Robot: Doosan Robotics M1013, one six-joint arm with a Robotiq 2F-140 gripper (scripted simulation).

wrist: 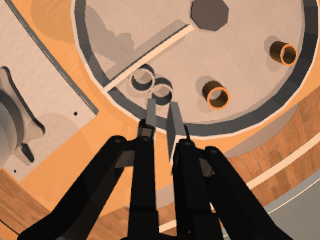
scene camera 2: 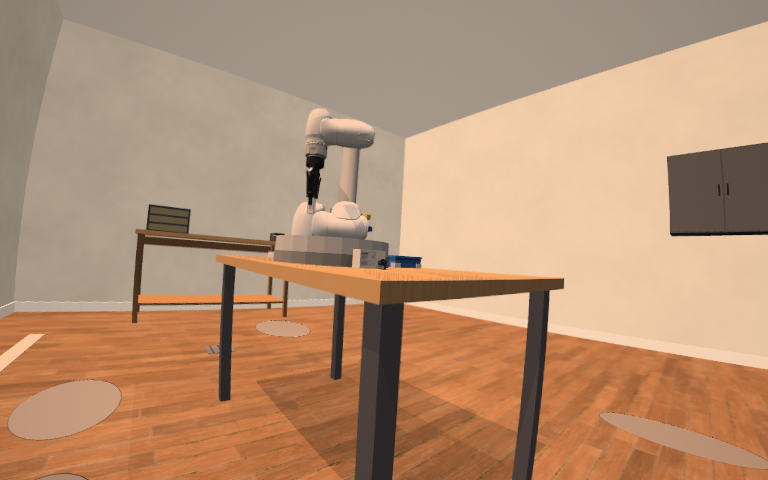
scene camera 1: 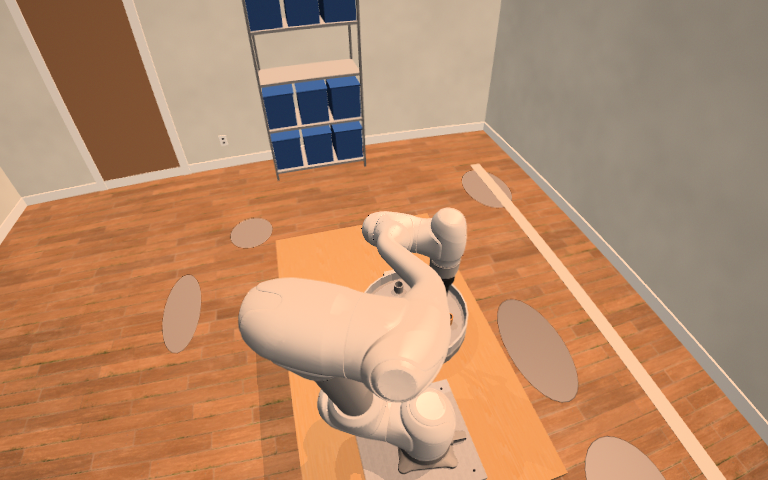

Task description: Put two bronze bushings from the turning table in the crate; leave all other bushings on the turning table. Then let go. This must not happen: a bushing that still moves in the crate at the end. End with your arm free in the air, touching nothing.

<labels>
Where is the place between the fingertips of the gripper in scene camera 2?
310, 213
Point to a round grey turning table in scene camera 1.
455, 309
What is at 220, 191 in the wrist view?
The gripper.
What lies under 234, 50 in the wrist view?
A round grey turning table.
</labels>
